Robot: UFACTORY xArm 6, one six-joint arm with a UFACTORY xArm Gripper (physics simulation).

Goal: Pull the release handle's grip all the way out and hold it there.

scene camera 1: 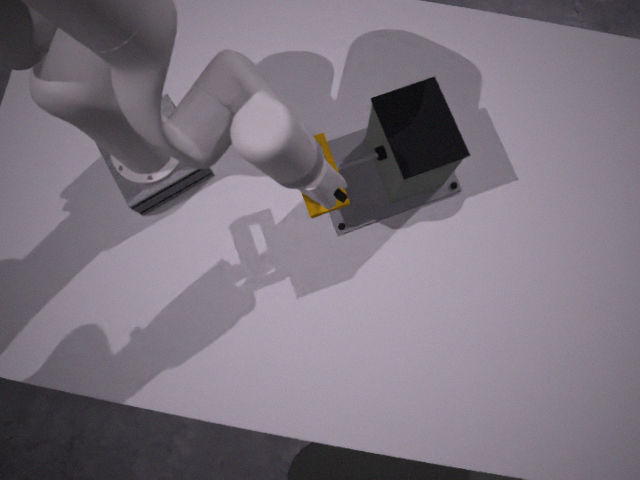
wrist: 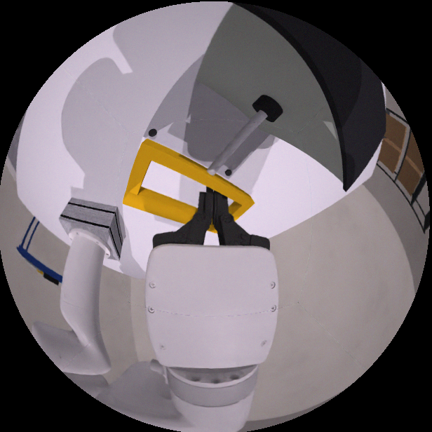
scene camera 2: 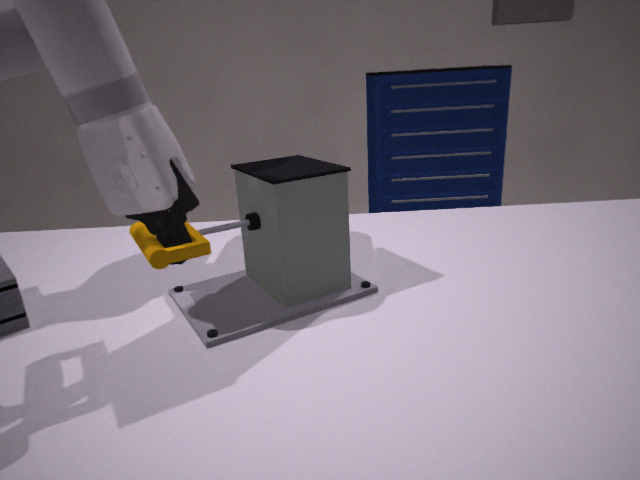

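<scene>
The release handle's yellow grip point(scene camera 1: 328, 155) point(scene camera 2: 188, 251) point(wrist: 172, 159) is a rectangular loop held off the housing. A grey rod point(scene camera 1: 359, 160) point(scene camera 2: 224, 227) point(wrist: 237, 142) shows between it and the black collar point(scene camera 1: 381, 152) point(scene camera 2: 252, 221) point(wrist: 267, 107) on the grey-green housing point(scene camera 2: 310, 232) point(wrist: 240, 65). My gripper point(scene camera 2: 175, 240) point(wrist: 212, 189) is shut with nothing between its fingers. The fingers reach down through the loop's opening, near one end, and a tip shows below the grip in the second scene view. In the first scene view the wrist hides the fingers and part of the grip.
The housing, with its black lid point(scene camera 1: 418, 126) point(scene camera 2: 294, 167), stands on a bolted grey base plate point(scene camera 1: 361, 196) point(scene camera 2: 232, 315). My arm's grey mount point(wrist: 95, 217) is on the table to the side. A blue drawer cabinet point(scene camera 2: 439, 121) stands in the background.
</scene>
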